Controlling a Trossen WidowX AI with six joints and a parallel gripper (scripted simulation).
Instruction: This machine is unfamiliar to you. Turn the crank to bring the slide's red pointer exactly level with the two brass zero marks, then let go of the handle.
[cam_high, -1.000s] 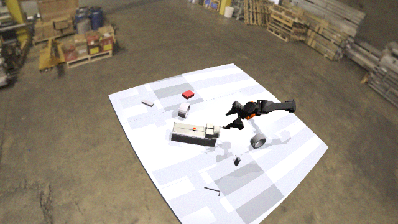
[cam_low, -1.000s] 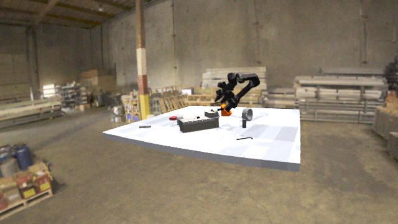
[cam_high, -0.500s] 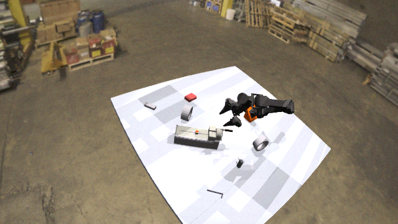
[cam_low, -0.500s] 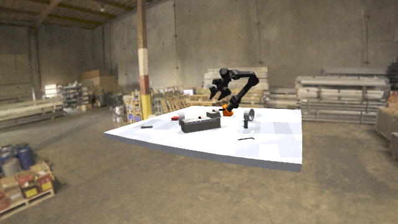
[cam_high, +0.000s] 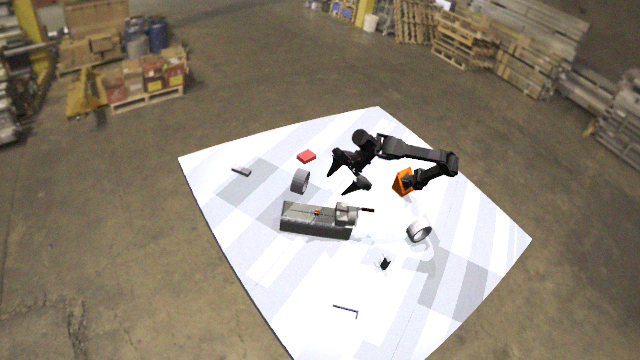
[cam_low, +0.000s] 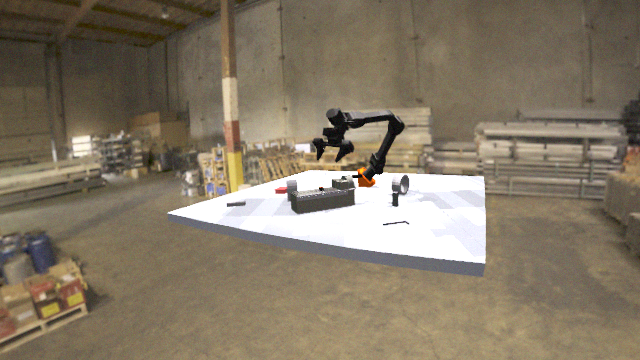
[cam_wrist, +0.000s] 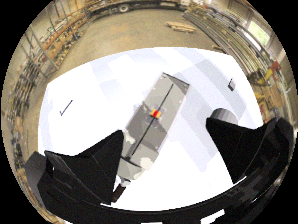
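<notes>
Now: the dark crank handle 9 cm behind my gripper tip, 11 cm to the left of it and 8 cm below it. From my gripper tip the other things lie so: hex key 21 cm ahead, 34 cm to the left, 19 cm below; red pointer 5 cm ahead, 1 cm to the right, 11 cm below; small clip 2 cm behind, 28 cm to the left, 16 cm below.
</notes>
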